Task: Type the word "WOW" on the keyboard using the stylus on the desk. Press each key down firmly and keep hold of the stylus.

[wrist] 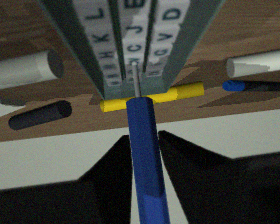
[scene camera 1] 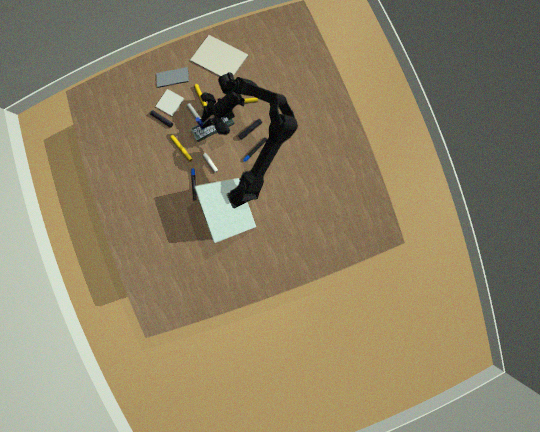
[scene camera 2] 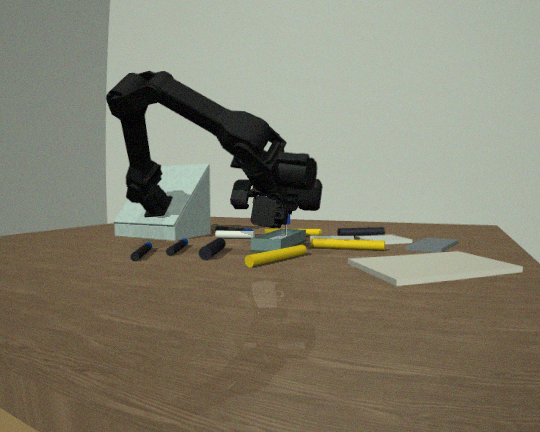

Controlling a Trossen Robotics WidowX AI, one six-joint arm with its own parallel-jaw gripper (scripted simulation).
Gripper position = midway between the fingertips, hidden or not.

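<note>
You can see my gripper [scene camera 2: 286,212], and scene camera 1 has the gripper [scene camera 1: 201,125] too. The wrist view's got my gripper [wrist: 144,139] as well. There's also a white slab [scene camera 2: 423,268], and scene camera 1 gives you that slab [scene camera 1: 218,57] again, but in the wrist view the slab is out of frame.
</note>
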